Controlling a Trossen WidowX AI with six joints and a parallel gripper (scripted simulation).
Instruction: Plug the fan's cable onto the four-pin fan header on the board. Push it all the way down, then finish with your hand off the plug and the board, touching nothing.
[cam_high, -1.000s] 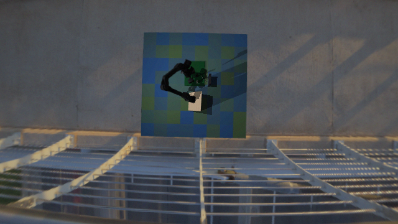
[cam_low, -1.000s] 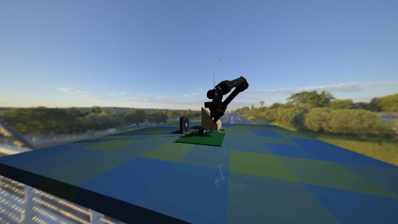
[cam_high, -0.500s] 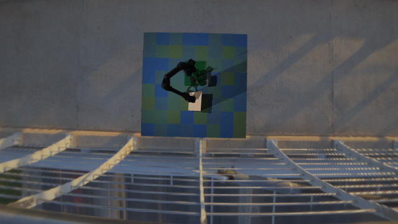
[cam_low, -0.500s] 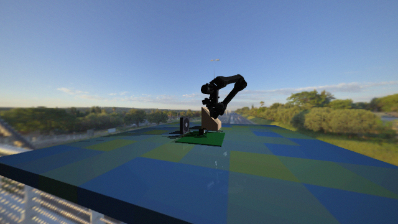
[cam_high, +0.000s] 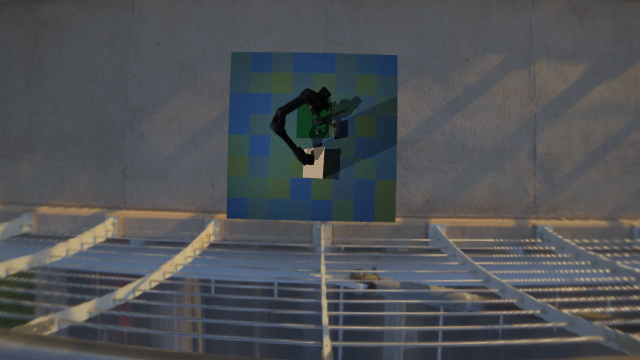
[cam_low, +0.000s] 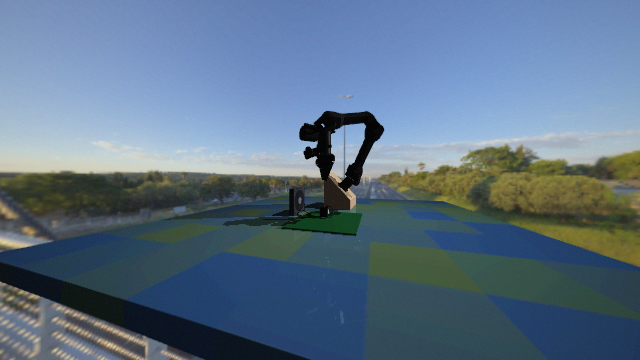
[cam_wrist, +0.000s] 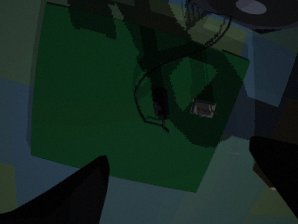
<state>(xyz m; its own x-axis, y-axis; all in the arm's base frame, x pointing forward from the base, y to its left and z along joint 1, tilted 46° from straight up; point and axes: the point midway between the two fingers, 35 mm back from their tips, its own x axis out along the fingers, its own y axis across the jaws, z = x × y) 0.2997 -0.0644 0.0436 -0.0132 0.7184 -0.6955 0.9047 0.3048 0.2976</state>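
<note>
The dark plug lies 14 cm below my gripper tip. Round my gripper tip: green board 17 cm below, 4 cm ahead, 3 cm to the left; then black fan 15 cm to the right, 10 cm below, 5 cm behind.
</note>
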